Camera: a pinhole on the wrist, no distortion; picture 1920 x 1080 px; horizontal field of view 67.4 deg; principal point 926.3 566.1 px. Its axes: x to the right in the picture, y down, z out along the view. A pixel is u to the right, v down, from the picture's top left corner.
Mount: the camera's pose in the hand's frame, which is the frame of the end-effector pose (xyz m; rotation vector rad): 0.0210 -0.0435 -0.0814 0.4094 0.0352 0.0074
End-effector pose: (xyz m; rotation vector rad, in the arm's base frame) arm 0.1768 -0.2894 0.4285 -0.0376 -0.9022 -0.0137
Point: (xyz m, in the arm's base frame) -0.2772 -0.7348 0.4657
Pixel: 169.8 42.6
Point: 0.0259 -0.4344 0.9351
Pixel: 1652.5 821.5
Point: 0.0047 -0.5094 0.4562
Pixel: 315.1 161.7
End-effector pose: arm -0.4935 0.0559 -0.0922 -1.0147 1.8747 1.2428
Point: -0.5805 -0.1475 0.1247
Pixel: behind the camera
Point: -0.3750 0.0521 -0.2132
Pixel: 1093.8 120.9
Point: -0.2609 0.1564 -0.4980
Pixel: 1488.3 74.5
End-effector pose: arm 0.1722 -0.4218 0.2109 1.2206 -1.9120 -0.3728
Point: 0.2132 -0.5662 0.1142
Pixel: 1285.5 151.0
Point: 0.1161 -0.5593 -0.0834
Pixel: 747.5 465.8
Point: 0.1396 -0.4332 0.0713
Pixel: 326.1 959.7
